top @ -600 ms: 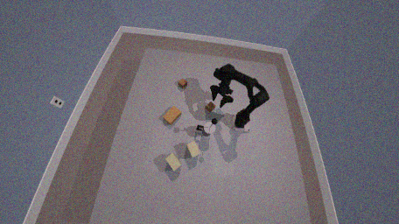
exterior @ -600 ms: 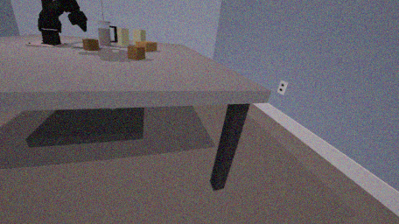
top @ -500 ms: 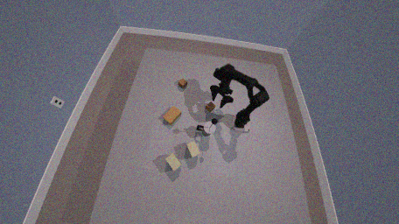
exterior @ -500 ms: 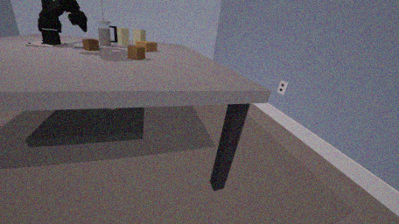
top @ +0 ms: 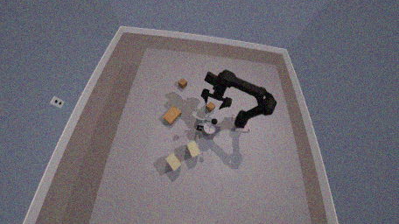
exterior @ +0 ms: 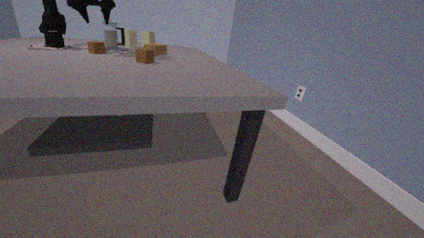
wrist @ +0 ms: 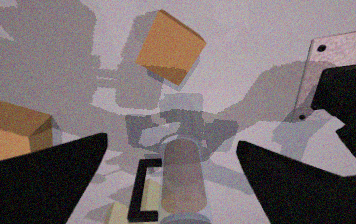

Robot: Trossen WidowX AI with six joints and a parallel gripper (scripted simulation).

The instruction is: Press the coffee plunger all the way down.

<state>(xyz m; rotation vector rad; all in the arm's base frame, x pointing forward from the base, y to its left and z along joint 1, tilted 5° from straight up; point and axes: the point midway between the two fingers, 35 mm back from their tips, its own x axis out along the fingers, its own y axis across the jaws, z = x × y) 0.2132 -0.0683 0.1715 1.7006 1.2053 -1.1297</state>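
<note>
Now: the coffee press 30 mm ahead of my gripper tip, 140 mm to the left of it and 10 mm above it. Round my gripper tip: orange slab: 260 mm ahead, 60 mm to the left, 100 mm below.
</note>
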